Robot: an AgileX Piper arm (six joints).
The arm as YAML. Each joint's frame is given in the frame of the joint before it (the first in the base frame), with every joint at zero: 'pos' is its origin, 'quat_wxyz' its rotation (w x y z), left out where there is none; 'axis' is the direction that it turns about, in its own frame. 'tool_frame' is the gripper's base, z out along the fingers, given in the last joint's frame.
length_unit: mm
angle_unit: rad
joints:
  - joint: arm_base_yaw
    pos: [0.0, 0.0, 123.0]
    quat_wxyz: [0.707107, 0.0, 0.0, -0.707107]
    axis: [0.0, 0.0, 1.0]
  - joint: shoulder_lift
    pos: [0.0, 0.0, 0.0]
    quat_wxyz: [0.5, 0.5, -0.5, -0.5]
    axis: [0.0, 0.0, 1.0]
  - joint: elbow
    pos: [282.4, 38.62, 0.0]
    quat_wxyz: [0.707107, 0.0, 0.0, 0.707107]
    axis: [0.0, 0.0, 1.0]
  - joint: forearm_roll
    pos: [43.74, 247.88, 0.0]
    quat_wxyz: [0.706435, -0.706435, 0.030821, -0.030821]
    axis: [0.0, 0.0, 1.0]
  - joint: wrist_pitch
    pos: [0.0, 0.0, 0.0]
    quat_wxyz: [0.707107, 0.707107, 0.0, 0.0]
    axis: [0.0, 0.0, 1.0]
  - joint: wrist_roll
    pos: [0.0, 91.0, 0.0]
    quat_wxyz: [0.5, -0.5, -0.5, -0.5]
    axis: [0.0, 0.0, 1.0]
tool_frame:
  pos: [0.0, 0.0, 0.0]
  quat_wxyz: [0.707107, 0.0, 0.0, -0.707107]
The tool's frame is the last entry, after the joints.
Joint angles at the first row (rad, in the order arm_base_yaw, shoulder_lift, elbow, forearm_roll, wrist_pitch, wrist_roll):
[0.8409 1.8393 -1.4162 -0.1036 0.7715 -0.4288]
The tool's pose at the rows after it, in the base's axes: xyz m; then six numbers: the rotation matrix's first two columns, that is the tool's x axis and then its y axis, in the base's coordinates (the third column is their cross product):
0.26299 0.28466 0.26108 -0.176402 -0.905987 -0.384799 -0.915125 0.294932 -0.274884
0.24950 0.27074 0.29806 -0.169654 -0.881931 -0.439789 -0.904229 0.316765 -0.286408
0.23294 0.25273 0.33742 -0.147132 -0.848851 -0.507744 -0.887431 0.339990 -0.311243
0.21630 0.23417 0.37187 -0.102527 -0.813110 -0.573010 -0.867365 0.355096 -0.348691
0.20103 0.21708 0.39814 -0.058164 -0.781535 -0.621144 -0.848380 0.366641 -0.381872
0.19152 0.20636 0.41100 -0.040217 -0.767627 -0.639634 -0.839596 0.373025 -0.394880
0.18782 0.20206 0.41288 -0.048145 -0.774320 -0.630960 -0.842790 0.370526 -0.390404
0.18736 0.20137 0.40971 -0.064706 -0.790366 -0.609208 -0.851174 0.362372 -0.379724
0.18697 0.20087 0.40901 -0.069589 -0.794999 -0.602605 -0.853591 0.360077 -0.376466
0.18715 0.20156 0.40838 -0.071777 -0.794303 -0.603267 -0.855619 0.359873 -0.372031
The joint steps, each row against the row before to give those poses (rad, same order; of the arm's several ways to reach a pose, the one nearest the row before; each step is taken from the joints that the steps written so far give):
[-0.0001 -0.0531 0.0020 0.0091 0.0284 0.0012]
[0.0001 -0.1029 0.0000 0.0149 0.0409 0.0000]
[-0.0001 -0.1145 0.0000 0.0067 0.0280 0.0000]
[0.0000 -0.1052 0.0000 0.0008 0.0076 -0.0116]
[0.0000 -0.0864 0.0001 0.0000 0.0042 -0.0139]
[0.0000 -0.0478 -0.0001 0.0000 0.0142 -0.0055]
[0.0001 -0.0137 0.0001 0.0000 0.0283 0.0000]
[0.0000 0.0040 -0.0001 0.0000 0.0315 0.0001]
[0.0000 0.0001 0.0000 0.0000 0.0105 0.0000]
[0.0000 0.0022 0.0000 0.0044 -0.0001 0.0000]

